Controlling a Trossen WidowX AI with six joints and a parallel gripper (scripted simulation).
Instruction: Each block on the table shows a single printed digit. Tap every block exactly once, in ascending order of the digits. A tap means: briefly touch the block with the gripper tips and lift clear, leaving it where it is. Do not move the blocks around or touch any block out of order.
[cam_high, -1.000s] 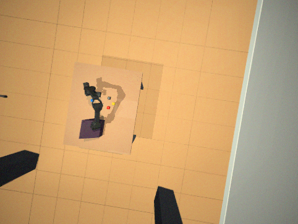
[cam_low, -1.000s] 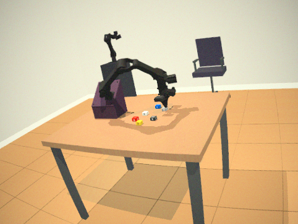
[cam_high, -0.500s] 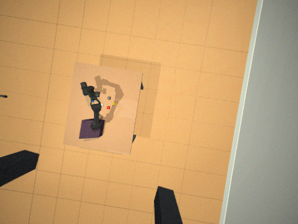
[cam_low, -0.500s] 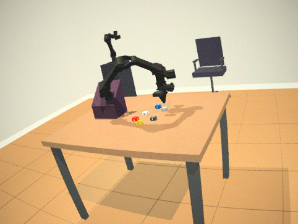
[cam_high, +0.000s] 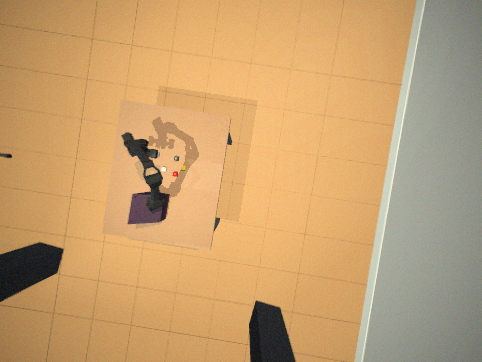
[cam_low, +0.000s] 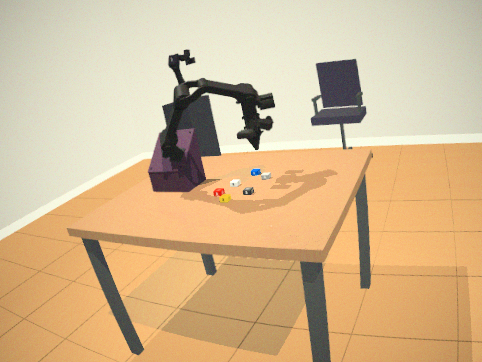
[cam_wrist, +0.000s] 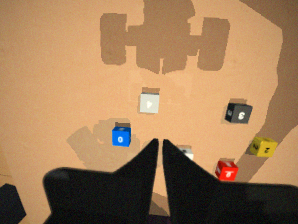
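Now: the white block 9 cm behind my gripper tip, 7 cm to the right of it and 12 cm below it. From my gripper tip the other things lie so: black block 2 cm ahead, 14 cm to the right, 12 cm below; then red block 10 cm behind, 17 cm to the right, 12 cm below; then blue block 7 cm behind, 6 cm to the left, 12 cm below.
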